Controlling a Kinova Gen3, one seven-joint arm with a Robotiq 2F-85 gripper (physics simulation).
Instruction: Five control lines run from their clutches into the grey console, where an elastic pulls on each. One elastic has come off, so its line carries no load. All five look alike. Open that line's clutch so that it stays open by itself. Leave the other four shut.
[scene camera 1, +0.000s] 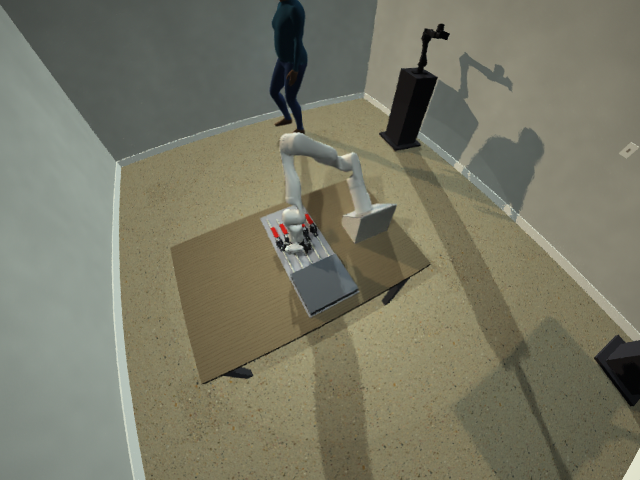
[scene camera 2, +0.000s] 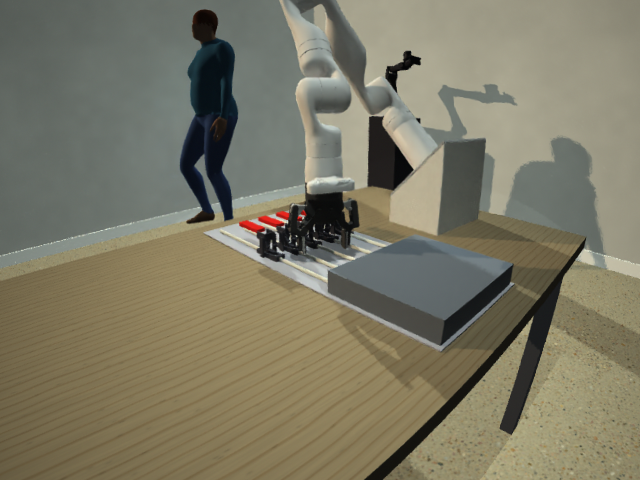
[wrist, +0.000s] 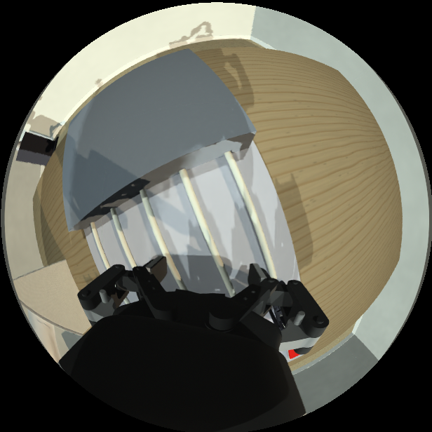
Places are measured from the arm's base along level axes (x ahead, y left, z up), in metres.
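Where they show: gripper, fingertip midpoint: (scene camera 1: 297, 253) (scene camera 2: 324, 249); arm's base at its link origin: (scene camera 1: 363, 211) (scene camera 2: 431, 167).
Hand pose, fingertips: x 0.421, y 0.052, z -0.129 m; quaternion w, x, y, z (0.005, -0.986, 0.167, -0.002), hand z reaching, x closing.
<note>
Things, the pixels of their centre, and the offset from my fingertips. "spot": a spot on its surface instead. Level surfaces: height alone.
- grey console at the middle of its body: (scene camera 2: 425, 278) (scene camera 1: 323, 282) 0.004 m down, 0.068 m back, 0.219 m left
- pale board at its surface level: 0.026 m down
- outermost line at a spot on its surface: (scene camera 2: 305, 269) spot: 0.018 m down, 0.065 m ahead, 0.025 m left
- nearest clutch at the middle of its body: (scene camera 2: 257, 238) 0.002 m up, 0.083 m ahead, 0.142 m right
- red handle at the middle of its body: (scene camera 2: 257, 234) (scene camera 1: 276, 236) 0.012 m up, 0.083 m ahead, 0.142 m right
- wooden table at its surface level: 0.029 m down
The grey console (scene camera 1: 324, 283) (scene camera 2: 421, 279) (wrist: 155, 120) sits on one end of the pale board (scene camera 2: 312, 284) (wrist: 274, 220). Cream control lines run side by side into it; the outermost line (scene camera 2: 305, 269) (wrist: 250, 210) shows clearly. Black clutches with red handles stand in a row across the board. The nearest clutch (scene camera 2: 267, 245) has a red handle (scene camera 2: 251, 226) (scene camera 1: 275, 232) lying low, pointing away from the console. My gripper (scene camera 2: 325, 244) (wrist: 206, 269) is open and empty, pointing down low over the lines, close to the clutches. It hides several clutches and handles. Slack in a line cannot be told.
The board lies on a wooden table (scene camera 1: 227, 289) (scene camera 2: 155, 330) (wrist: 325, 150). The arm's slanted grey base block (scene camera 1: 369, 223) (scene camera 2: 460, 186) stands behind the board to the right. A person (scene camera 1: 289, 46) (scene camera 2: 209, 82) stands beyond the table. A black pedestal (scene camera 1: 410, 108) stands near the wall.
</note>
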